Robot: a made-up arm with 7 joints.
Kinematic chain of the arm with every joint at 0, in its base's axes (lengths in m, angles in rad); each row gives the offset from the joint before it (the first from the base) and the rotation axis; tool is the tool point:
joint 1: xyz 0 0 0.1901 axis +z
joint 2: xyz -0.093 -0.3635 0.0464 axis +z
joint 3: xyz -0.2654 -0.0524 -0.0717 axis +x
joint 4: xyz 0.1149 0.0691 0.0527 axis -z
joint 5: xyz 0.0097 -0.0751 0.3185 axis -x
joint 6: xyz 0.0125 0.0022 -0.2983 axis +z
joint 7: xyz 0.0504 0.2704 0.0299 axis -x
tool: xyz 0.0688 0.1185 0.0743
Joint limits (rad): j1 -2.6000..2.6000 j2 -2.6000..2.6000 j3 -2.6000..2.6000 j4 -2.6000..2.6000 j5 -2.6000..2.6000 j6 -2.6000..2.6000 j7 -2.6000..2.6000
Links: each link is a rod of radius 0.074 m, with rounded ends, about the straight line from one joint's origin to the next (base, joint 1, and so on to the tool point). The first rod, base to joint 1, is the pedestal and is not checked.
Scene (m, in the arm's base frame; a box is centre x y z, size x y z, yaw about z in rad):
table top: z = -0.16
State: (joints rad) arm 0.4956 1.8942 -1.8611 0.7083 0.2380 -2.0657 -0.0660
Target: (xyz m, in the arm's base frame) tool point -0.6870 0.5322 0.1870
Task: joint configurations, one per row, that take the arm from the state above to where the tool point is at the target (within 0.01 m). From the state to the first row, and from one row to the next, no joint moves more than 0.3 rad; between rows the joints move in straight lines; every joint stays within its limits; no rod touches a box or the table.
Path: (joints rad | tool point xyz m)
1: 0.2219 1.7931 -1.9162 0.6949 0.3577 -2.1107 -0.0496 | -0.2679 -0.7144 0.4776
2: -0.0518 1.6921 -1.9713 0.6815 0.4774 -2.1557 -0.0332 | -0.5354 -0.5985 0.4417
3: -0.3255 1.5910 -2.0264 0.6682 0.5970 -2.2007 -0.0168 | -0.7460 -0.3757 0.3942
4: -0.5992 1.4899 -2.0816 0.6548 0.7167 -2.2457 -0.0004 | -0.8545 -0.0775 0.3352
5: -0.8729 1.3889 -2.1367 0.6414 0.8364 -2.2906 0.0160 | -0.8345 0.2447 0.2658
6: -1.1466 1.2878 -2.1918 0.6280 0.9561 -2.3356 0.0323 | -0.6870 0.5322 0.1870

